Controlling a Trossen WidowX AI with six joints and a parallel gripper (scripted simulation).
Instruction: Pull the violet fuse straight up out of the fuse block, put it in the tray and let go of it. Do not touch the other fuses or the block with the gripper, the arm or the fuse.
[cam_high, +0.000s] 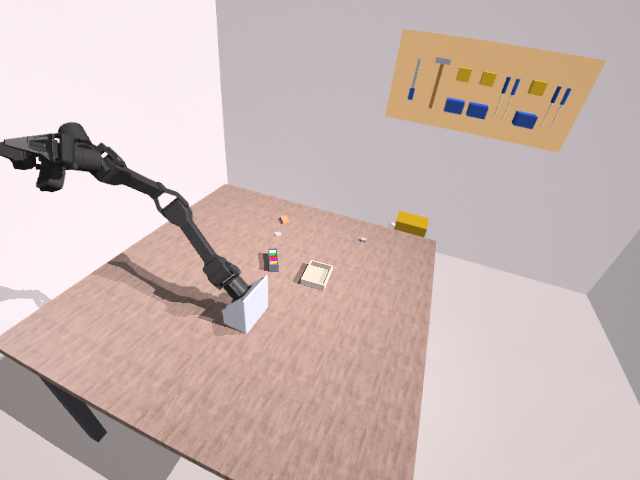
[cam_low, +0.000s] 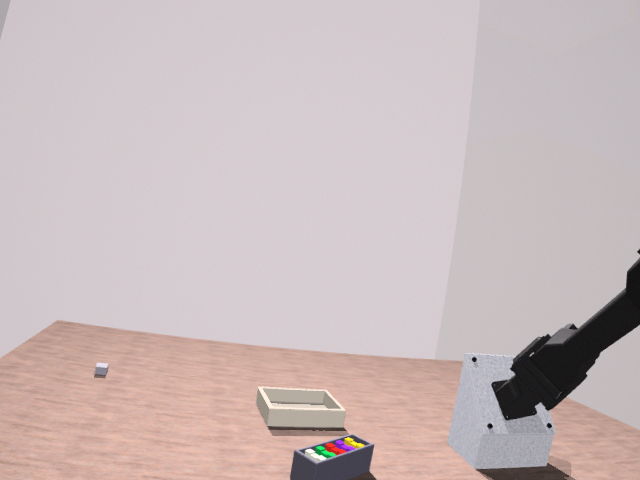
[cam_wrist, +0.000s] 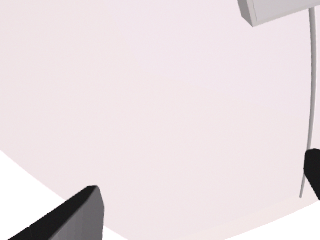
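The violet fuse is 59 cm ahead of my gripper tip, 34 cm to the right of it and 63 cm below it. Also, from my gripper tip: beige tray: 60 cm ahead, 54 cm to the right, 65 cm below.
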